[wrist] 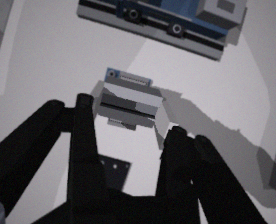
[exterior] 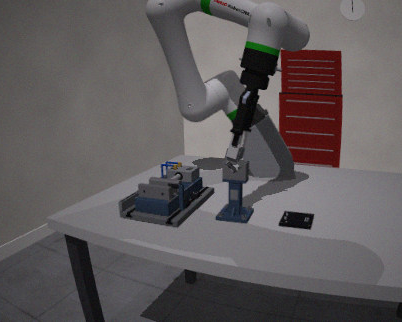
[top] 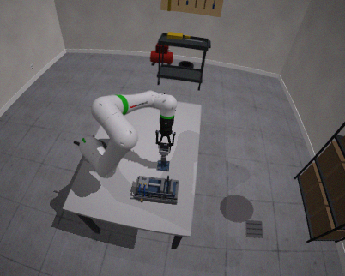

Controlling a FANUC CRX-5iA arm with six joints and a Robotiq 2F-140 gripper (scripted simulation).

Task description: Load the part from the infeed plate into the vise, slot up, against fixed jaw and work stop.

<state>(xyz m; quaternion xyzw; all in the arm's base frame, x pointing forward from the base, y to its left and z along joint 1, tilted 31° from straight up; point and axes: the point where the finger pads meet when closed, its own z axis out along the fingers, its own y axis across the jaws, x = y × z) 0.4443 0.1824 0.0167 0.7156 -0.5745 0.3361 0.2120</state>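
The part is 20 mm below my hand and 10 mm to the right of it. From my hand the other things lie so: air cylinder rod 220 mm to the right, 130 mm below; then blue work stop 150 mm below, 140 mm to the right, 70 mm ahead; then black infeed plate 210 mm below, 170 mm to the left, 30 mm behind.
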